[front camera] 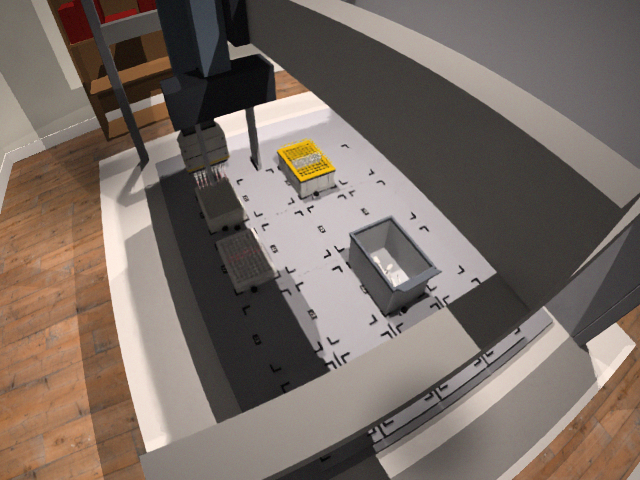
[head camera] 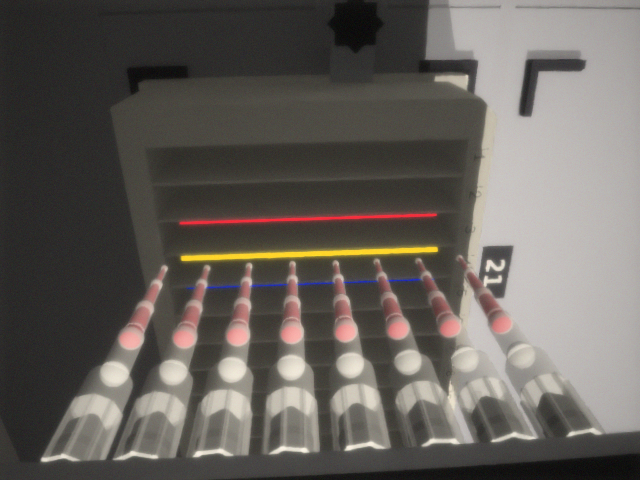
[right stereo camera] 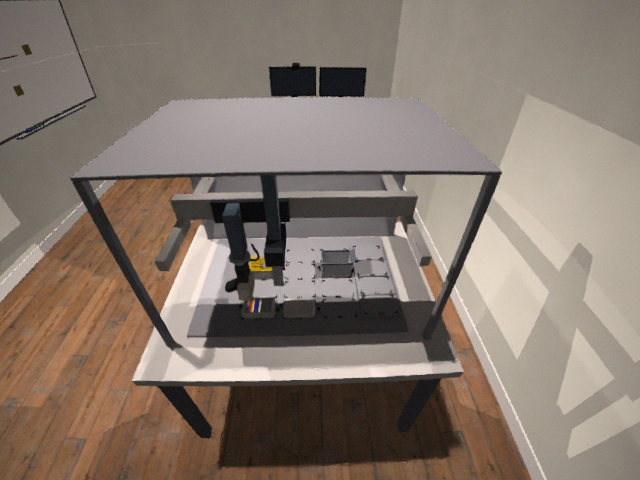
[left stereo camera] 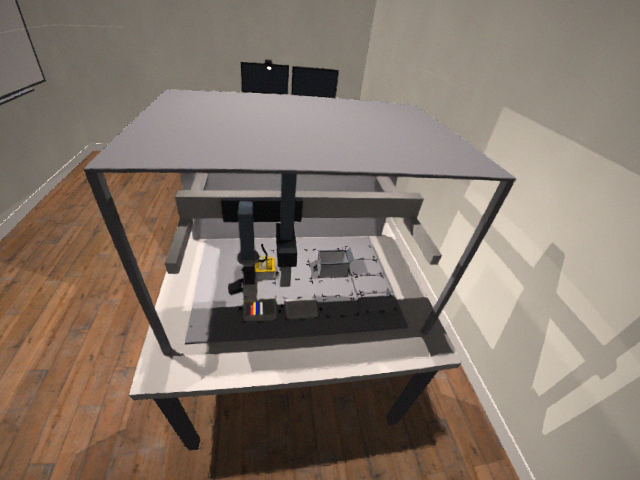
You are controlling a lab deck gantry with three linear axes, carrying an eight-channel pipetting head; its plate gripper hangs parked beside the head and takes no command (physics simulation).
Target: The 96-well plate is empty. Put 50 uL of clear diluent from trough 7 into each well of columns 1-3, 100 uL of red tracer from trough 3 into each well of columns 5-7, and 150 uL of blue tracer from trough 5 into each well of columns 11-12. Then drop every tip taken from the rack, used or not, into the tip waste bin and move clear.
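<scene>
The eight-channel head (front camera: pixel 187 150) carries eight tips (head camera: pixel 292 314) holding pink-red liquid. Their ends hang above the trough reservoir (front camera: pixel 223 202) (head camera: pixel 299 121) (left stereo camera: pixel 269 312) (right stereo camera: pixel 267 308), near the yellow and blue lines in the head view; I cannot tell the exact trough beneath. Red, yellow and blue liquid show in the reservoir. The 96-well plate (front camera: pixel 242 271) (left stereo camera: pixel 301 310) (right stereo camera: pixel 299 308) shows faint red in its middle columns. The tip rack (front camera: pixel 326 173) is yellow with clear tips in part of it. The grey waste bin (front camera: pixel 369 273) holds some white tips. The parked plate gripper (front camera: pixel 232 173) is open and empty.
The gantry beam (front camera: pixel 413 129) (left stereo camera: pixel 356 205) (right stereo camera: pixel 346 205) crosses above the deck. A dark upright post (front camera: pixel 116 85) stands at the deck's corner. The plate lies beside the reservoir, and the bin stands farther right and behind the plate in the stereo views.
</scene>
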